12 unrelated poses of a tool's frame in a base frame.
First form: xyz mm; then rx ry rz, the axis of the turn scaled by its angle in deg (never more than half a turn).
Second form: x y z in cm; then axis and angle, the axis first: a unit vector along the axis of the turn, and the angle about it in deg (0 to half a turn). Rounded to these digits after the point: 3 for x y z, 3 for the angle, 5 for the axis.
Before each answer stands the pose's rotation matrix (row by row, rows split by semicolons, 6 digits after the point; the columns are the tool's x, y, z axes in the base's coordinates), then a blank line. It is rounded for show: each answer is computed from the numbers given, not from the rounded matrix.
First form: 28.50, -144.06, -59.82, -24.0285, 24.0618, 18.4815
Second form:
0.865045 -0.383349 0.323637; 0.213824 0.865280 0.453398; -0.453846 -0.323009 0.830475

2.850, -14.406, -5.982, -0.62085, 0.62171, 0.47752, 38.703
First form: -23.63, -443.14, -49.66, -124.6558, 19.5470, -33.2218
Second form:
0.856075 -0.042365 0.515112; -0.429704 -0.612161 0.663787; 0.287210 -0.789598 -0.542260

-2.363, -44.314, -4.966, -0.95537, 0.14981, -0.25461, 130.479
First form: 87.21, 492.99, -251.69, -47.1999, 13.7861, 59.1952
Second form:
0.517008 -0.834449 -0.190782; 0.664296 0.250578 0.704217; -0.539828 -0.490822 0.683871

8.721, 49.299, -25.169, -0.61335, 0.17915, 0.76923, 76.954
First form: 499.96, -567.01, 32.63, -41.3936, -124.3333, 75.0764
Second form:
-0.733993 0.182231 -0.654252; 0.663854 0.395851 -0.634508; 0.143360 -0.900052 -0.411526

49.996, -56.701, 3.263, -0.27408, -0.82326, 0.49711, 151.025
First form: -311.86, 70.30, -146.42, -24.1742, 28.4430, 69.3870
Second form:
0.270232 -0.953079 0.136436; 0.774623 0.299380 0.557073; -0.571781 -0.044853 0.819179

-31.186, 7.030, -14.642, -0.30682, 0.36100, 0.88065, 78.791
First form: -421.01, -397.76, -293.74, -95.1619, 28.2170, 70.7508
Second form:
0.403195 -0.769027 -0.496014; 0.216610 -0.446420 0.868211; -0.889108 -0.457500 -0.013416

-42.101, -39.776, -29.374, -0.78071, 0.23149, 0.58044, 121.892
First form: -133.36, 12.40, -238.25, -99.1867, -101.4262, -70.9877
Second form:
-0.176244 0.935110 0.307422; 0.609033 -0.141764 0.780373; 0.773316 0.324766 -0.544527

-13.336, 1.240, -23.825, -0.62526, -0.63938, -0.44750, 158.633
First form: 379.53, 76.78, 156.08, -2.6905, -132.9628, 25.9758
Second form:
-0.712613 -0.100976 -0.694253; 0.167737 0.936364 -0.308362; 0.681210 -0.336195 -0.650327

37.953, 7.678, 15.608, -0.01986, -0.98125, 0.19170, 135.503
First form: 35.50, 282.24, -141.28, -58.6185, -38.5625, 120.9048
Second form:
-0.453554 -0.354360 -0.817752; 0.762396 -0.629466 -0.150083; -0.461563 -0.691522 0.555659

3.550, 28.224, -14.128, -0.41933, -0.27586, 0.86490, 139.790
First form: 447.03, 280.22, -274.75, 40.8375, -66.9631, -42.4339
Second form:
0.221073 0.136866 -0.965606; -0.814722 0.570133 -0.105717; 0.536055 0.810072 0.237549

44.703, 28.022, -27.475, 0.45794, -0.75091, -0.47584, 89.176
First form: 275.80, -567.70, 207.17, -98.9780, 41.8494, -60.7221
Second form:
0.446360 -0.011111 0.894784; -0.832229 -0.372643 0.410527; 0.328874 -0.927908 -0.175580

27.580, -56.770, 20.717, -0.80189, 0.33905, -0.49195, 123.431
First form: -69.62, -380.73, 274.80, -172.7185, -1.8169, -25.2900
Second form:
0.957903 0.034259 0.285040; 0.006839 -0.995296 0.096641; 0.287010 -0.090623 -0.953631

-6.962, -38.073, 27.480, -0.98940, -0.01041, -0.14487, 174.570
